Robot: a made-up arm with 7 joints.
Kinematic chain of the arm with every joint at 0, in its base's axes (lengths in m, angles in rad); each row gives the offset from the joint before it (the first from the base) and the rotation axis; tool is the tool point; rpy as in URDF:
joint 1: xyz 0 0 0.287 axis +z
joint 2: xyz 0 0 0 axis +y
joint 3: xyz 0 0 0.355 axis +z
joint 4: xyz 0.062 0 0 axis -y
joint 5: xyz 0.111 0 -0.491 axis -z
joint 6: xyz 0 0 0 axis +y
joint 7: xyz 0.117 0 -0.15 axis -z
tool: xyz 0 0 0 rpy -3.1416 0 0
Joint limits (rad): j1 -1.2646..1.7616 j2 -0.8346..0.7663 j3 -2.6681..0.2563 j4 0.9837..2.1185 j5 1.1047..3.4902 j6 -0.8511..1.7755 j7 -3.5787..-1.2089
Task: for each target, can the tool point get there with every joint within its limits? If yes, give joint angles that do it. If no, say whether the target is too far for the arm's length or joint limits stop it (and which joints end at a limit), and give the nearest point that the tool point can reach.
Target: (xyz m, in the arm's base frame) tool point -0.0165 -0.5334 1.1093
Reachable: yes | joints 0.3559 0.2323 -2.2458 1.9148 3.0324 1.0652 -3.0408
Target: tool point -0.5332 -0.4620 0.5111
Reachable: yes | joints -0.7986 0.5552 -1.8543 1.1372 1.4923 0.9301 -2.2255
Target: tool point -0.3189 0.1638 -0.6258
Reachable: no: joint limits stop it (at a limit: joint 2, joint 3, joint 4) | nearest point -0.4166 0.2140 -0.1319 | short by 0.506 m
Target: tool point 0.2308 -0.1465 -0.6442
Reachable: no: joint limits stop it (at a limit: joint 2, joint 4) | nearest point 0.3752 -0.2382 -0.1360 | short by 0.536 m
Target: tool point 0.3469 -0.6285 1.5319
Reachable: no: too far | nearest point 0.2445 -0.4430 1.1645 | short by 0.424 m
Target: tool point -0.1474 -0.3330 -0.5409
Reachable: no: joint limits stop it (at a limit: joint 2, joint 3, joint 4) | nearest point -0.1880 -0.4247 -0.1310 | short by 0.422 m
